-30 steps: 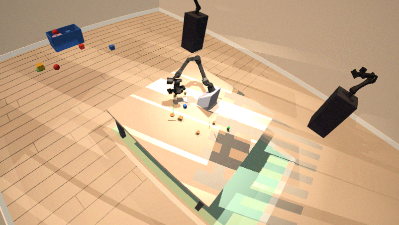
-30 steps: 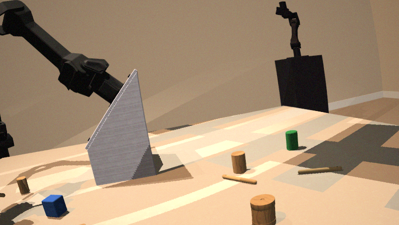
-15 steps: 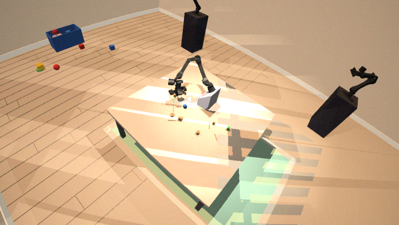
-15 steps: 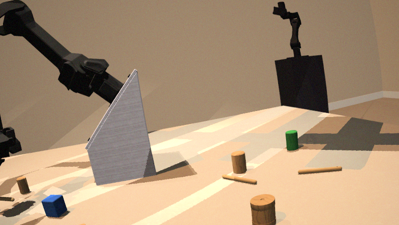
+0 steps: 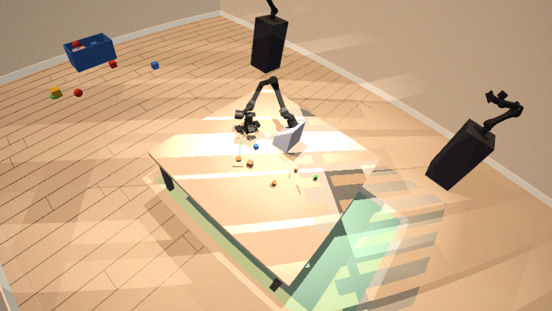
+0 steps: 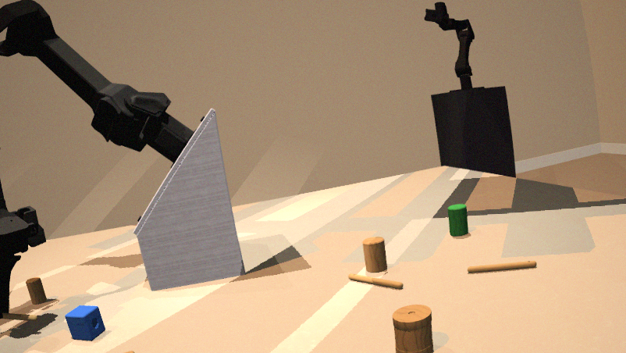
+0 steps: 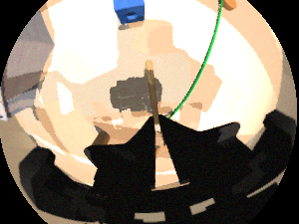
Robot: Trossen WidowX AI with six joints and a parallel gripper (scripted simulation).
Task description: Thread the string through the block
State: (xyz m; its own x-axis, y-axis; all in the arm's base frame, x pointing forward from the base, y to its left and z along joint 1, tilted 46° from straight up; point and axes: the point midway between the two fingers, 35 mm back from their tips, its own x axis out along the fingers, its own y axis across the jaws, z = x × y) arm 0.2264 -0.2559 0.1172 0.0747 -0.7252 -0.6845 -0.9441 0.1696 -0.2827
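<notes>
Right now the blue cube is 140 mm to the left of my gripper tip, 40 mm ahead of it and 10 mm below it. From my gripper tip the other things lie so: round wooden button (210 mm ahead, 130 mm to the left, 10 mm below); wooden peg (110 mm behind); wooden block (220 mm to the left, 180 mm ahead).
</notes>
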